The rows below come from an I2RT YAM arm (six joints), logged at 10 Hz.
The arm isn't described. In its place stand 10 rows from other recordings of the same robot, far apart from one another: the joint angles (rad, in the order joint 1, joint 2, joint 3, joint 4, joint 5, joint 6), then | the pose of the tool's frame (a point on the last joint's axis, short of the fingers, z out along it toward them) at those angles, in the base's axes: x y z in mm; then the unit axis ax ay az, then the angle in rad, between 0 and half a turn.
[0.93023, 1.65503, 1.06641, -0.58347, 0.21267, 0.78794] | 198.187, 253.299, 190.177, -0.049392, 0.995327, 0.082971, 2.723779
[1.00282, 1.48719, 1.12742, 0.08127, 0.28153, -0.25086] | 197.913, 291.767, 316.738, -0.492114, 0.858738, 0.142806, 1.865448
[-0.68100, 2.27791, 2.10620, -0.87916, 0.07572, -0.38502] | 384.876, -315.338, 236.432, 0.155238, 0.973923, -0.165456, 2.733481
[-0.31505, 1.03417, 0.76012, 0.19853, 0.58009, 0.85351] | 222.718, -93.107, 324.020, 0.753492, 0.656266, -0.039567, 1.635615
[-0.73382, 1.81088, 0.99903, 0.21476, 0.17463, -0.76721] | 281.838, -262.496, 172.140, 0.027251, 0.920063, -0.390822, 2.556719
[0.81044, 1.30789, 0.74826, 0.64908, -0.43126, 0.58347] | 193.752, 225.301, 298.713, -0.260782, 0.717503, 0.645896, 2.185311
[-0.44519, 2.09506, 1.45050, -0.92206, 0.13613, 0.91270] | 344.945, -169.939, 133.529, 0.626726, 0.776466, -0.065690, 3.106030
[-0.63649, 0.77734, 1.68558, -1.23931, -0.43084, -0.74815] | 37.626, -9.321, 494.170, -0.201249, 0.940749, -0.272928, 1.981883
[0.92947, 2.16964, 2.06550, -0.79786, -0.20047, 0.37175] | 285.215, 393.865, 280.340, -0.296428, 0.913462, 0.278780, 2.733583
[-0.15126, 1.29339, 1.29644, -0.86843, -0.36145, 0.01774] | 260.988, -27.046, 346.464, 0.017131, 0.987690, 0.155486, 2.425788
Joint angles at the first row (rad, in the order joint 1, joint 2, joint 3, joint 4, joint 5, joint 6):
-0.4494, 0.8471, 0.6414, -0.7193, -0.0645, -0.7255
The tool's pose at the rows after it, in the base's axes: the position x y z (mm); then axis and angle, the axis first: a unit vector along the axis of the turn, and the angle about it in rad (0 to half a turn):
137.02, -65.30, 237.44, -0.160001, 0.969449, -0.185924, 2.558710
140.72, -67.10, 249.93, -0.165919, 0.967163, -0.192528, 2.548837
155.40, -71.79, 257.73, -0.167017, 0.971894, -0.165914, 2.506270
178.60, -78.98, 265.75, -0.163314, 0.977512, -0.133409, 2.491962
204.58, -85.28, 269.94, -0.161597, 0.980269, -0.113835, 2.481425
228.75, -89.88, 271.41, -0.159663, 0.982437, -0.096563, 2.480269
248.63, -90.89, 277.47, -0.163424, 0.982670, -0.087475, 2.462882
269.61, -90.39, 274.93, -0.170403, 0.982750, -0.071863, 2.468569
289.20, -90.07, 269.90, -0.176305, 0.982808, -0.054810, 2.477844
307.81, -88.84, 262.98, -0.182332, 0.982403, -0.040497, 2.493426
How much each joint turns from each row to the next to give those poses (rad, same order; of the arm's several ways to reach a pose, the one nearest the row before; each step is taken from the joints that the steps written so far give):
-0.0047, -0.0739, -0.0125, -0.0185, 0.0245, -0.0414
0.0001, 0.0198, 0.0505, -0.0154, 0.0002, -0.0123
-0.0001, 0.0734, 0.0506, 0.0276, -0.0628, 0.0228
0.0107, 0.1194, 0.0813, 0.0168, -0.0460, 0.0352
0.0215, 0.1166, 0.0736, 0.0352, -0.0200, 0.0323
0.0214, 0.1043, 0.0690, 0.0231, -0.0124, 0.0291
0.0246, 0.0724, 0.0691, 0.0138, -0.0092, 0.0215
0.0276, 0.0829, 0.0552, 0.0123, -0.0092, 0.0154
0.0215, 0.0797, 0.0507, 0.0093, -0.0138, 0.0123
0.0215, 0.0768, 0.0475, 0.0061, -0.0077, 0.0092

